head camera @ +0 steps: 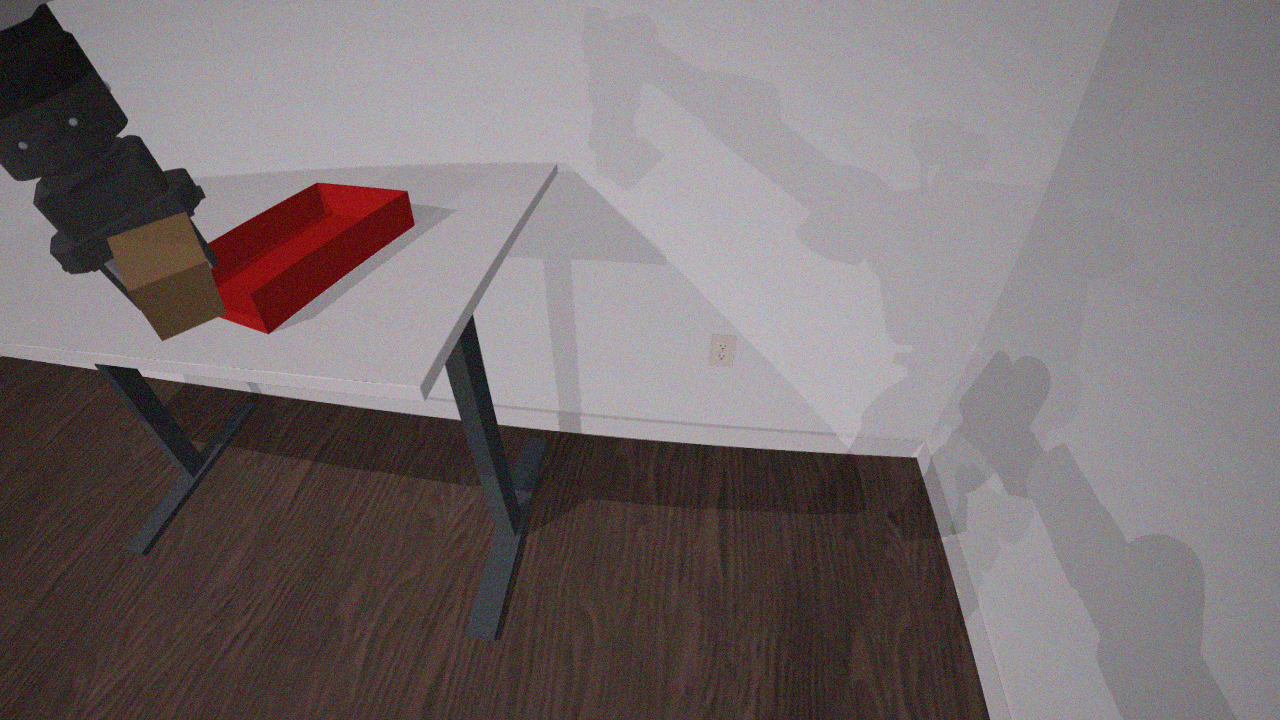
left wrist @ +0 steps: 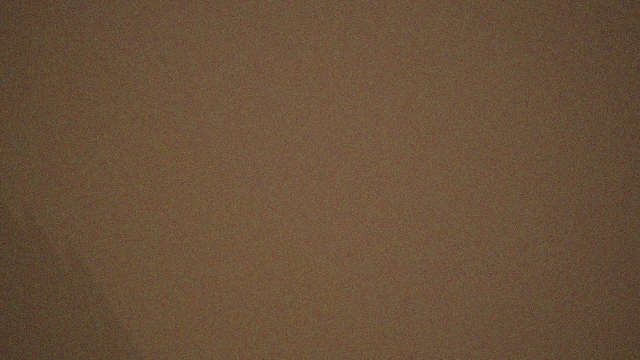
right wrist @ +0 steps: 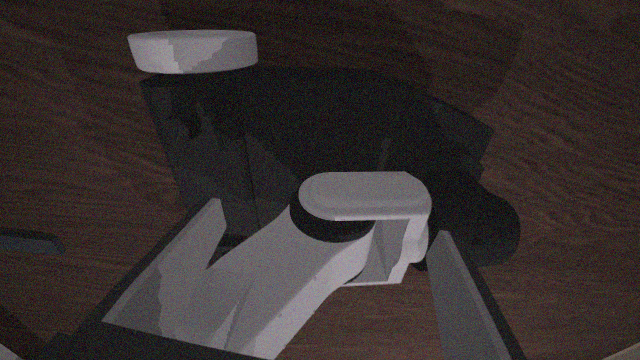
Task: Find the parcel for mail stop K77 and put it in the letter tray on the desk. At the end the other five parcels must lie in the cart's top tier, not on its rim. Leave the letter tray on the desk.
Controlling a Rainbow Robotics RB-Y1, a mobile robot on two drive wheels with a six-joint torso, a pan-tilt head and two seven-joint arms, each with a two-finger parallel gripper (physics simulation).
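Frame: origin at the robot's base, x back, y up, z left, level; millimetres.
Seen in the pictures: right gripper, fingertip midpoint: [right wrist: 325, 228].
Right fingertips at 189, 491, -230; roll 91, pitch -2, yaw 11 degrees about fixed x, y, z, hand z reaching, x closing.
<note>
A point is followed by its place in that frame, as x, y, z.
My left gripper [head camera: 163, 261] @[-545, 1162, 384] is shut on a brown box-shaped parcel [head camera: 176, 300] @[-491, 1176, 340] [left wrist: 320, 180]. The parcel is tilted in the head view and overlaps the near left corner of the red letter tray in the picture; its height above the desk is hard to tell. Its brown face fills the left wrist view, and no label can be read. The red letter tray [head camera: 335, 261] @[-897, 983, 425] stands on the white desk [head camera: 366, 335] @[-736, 951, 322], with its visible inside empty. My right gripper [right wrist: 325, 228] @[189, 491, -230] is open, with no parcel between its fingers. The cart and the other five parcels do not show.
The desk's right edge [head camera: 490, 275] @[-896, 938, 170] and dark leg [head camera: 483, 429] @[-985, 490, 272] stand left of the middle in the head view. A pale wall with a socket [head camera: 722, 350] @[-1332, 405, -349] is behind. The robot's white and black base parts [right wrist: 365, 195] show beneath the right gripper.
</note>
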